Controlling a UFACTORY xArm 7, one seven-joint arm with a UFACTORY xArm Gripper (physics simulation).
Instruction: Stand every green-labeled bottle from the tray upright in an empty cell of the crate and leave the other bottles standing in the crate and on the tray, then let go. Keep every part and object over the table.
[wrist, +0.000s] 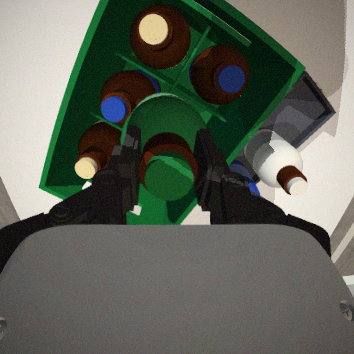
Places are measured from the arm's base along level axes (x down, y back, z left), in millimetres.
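Where they show: gripper, between the fingertips: (167, 146).
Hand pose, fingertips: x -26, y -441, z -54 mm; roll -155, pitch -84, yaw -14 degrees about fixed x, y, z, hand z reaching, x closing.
Note:
Each offset is from my fingertips to the top centre of the thing. "spot": to the spot under its first point. Level surfaces: height alone.
My gripper (167, 146) is shut on the neck of a green-labeled bottle @[dz -5, dx -32, dy -12 mm] (167, 115) with a green cap. The bottle is upright and over the near right part of the green crate @[spot: dz -116, dx +95, dy -8 mm] (69, 117); its base is hidden, so I cannot tell whether it touches the crate floor. In the crate stand a cream-capped bottle @[dz -21, dx +90, dy +79 mm] (160, 50), a blue-capped bottle @[dz +56, dx +90, dy +39 mm] (215, 57) at the right, another blue-capped bottle @[dz -63, dx +90, dy +3 mm] (127, 85), and a cream-capped bottle @[dz -107, dx +90, dy -72 mm] (97, 142) at the left. The dark tray @[spot: dz +263, dx +239, dy +16 mm] (320, 100) holds a white bottle @[dz +172, dx +93, dy -85 mm] (275, 157) and a partly hidden blue bottle @[dz +120, dx +93, dy -154 mm] (241, 172).
The tray lies close along the crate's right side. Thin green dividers @[dz -24, dx +159, dy -18 mm] (192, 52) separate the crate's cells. The pale table top @[dx +253 mm] (35, 65) shows around both. The right finger partly covers the blue bottle on the tray.

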